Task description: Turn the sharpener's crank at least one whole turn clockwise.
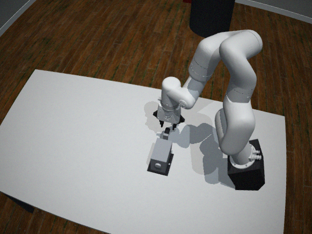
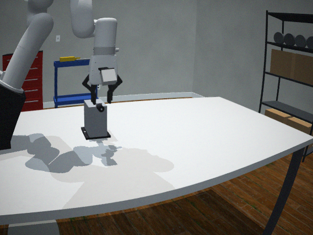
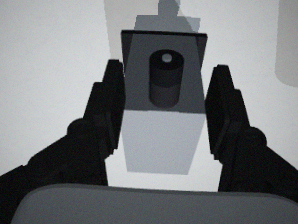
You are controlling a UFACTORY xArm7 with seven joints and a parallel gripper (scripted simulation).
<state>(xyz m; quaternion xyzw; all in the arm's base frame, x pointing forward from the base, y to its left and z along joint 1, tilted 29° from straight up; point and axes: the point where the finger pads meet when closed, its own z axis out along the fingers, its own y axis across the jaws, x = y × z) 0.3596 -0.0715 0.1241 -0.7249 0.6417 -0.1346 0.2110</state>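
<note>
Right now the dark crank knob is 40 mm below my hand and 20 mm to the left of it.
</note>
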